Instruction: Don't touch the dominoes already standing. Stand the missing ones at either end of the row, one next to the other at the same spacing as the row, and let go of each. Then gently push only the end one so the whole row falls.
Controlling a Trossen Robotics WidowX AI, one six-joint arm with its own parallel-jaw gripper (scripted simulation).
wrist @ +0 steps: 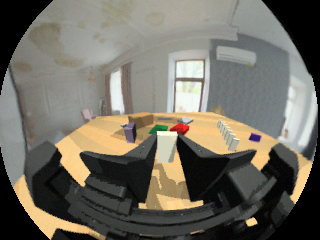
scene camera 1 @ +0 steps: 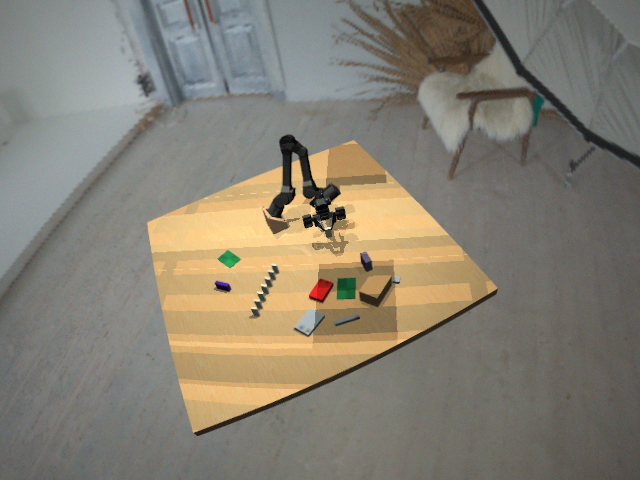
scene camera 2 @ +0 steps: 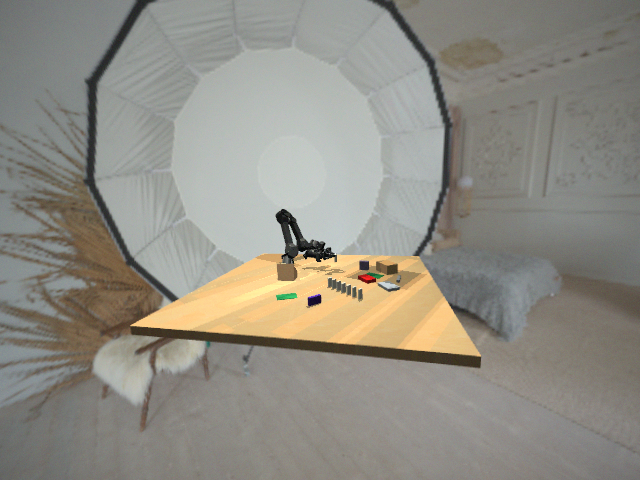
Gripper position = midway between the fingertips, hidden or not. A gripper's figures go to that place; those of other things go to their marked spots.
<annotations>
My gripper [scene camera 1: 328, 230] is 180 cm from the lens. A brown box [scene camera 1: 377, 285] is 165 cm from the lens.
</annotations>
